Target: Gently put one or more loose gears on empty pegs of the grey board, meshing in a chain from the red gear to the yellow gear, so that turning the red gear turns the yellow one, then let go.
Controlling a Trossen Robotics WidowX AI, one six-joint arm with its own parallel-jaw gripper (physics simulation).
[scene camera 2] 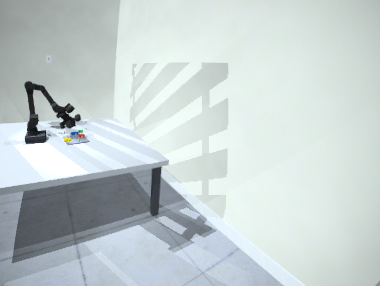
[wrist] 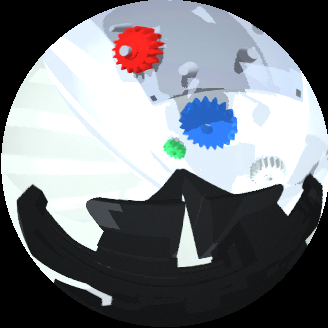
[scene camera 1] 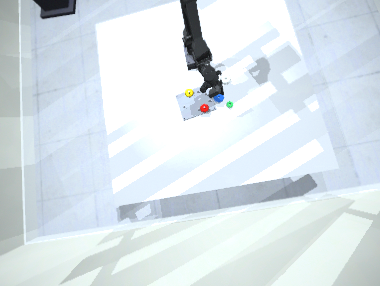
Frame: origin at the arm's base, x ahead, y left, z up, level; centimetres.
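Where they show: gripper, fingertip midpoint: (scene camera 2: pixel 75 126) (wrist: pixel 179 172) (scene camera 1: pixel 223 94); arm's base at its link origin: (scene camera 2: pixel 32 134) (scene camera 1: pixel 191 50).
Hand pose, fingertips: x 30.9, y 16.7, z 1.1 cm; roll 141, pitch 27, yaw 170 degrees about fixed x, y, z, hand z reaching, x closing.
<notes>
Things, the pixels of their centre, and the offset from my fingertips. Level surfaces: height alone.
- grey board at the middle of its body: (scene camera 1: pixel 195 100) (scene camera 2: pixel 74 137) dx +0.1, dy -16.4, dz -5.2 cm
- red gear at the middle of its body: (wrist: pixel 134 48) (scene camera 1: pixel 204 108) dx +5.1, dy -11.0, dz -5.1 cm
- yellow gear at the middle of its body: (scene camera 1: pixel 189 92) (scene camera 2: pixel 67 139) dx -5.5, dy -19.9, dz -5.0 cm
- nearer peg at the middle of its body: (wrist: pixel 187 68) dx +0.5, dy -7.9, dz -4.9 cm
- farther peg at the middle of its body: (wrist: pixel 248 54) dx -4.0, dy -9.8, dz -4.9 cm
- loose blue gear at the middle of its body: (wrist: pixel 207 124) (scene camera 1: pixel 218 97) (scene camera 2: pixel 74 133) dx -1.2, dy -1.9, dz -5.9 cm
- small green gear at the middle of its body: (wrist: pixel 174 148) (scene camera 1: pixel 229 104) (scene camera 2: pixel 80 131) dx +3.7, dy +4.4, dz -5.9 cm
- white gear at the middle of its body: (wrist: pixel 268 173) (scene camera 1: pixel 225 79) dx -12.8, dy +3.1, dz -5.9 cm
- white table at its surface level: dz -6.7 cm
The grey board (scene camera 1: pixel 189 112) (scene camera 2: pixel 78 142) (wrist: pixel 205 42) carries the red gear (scene camera 1: pixel 204 108) (scene camera 2: pixel 82 136) (wrist: pixel 142 49) and the yellow gear (scene camera 1: pixel 189 93) (scene camera 2: pixel 67 140). Two bare pegs, a nearer peg (wrist: pixel 188 69) and a farther peg (wrist: pixel 248 53), show in the wrist view. The loose blue gear (scene camera 1: pixel 219 98) (scene camera 2: pixel 74 134) (wrist: pixel 207 122) lies beside the board's edge. A small green gear (scene camera 1: pixel 229 104) (scene camera 2: pixel 80 131) (wrist: pixel 175 148) and a white gear (wrist: pixel 268 170) lie farther out. My gripper (scene camera 1: pixel 217 92) (wrist: pixel 179 172) is shut and empty, above the table near the blue gear.
The white table (scene camera 1: pixel 145 125) (scene camera 2: pixel 55 165) bears the board, the gears and the arm's base (scene camera 2: pixel 35 136). Its edge (scene camera 2: pixel 125 169) is toward the front in scene camera 2. Strong stripes of light and shadow cross the table.
</notes>
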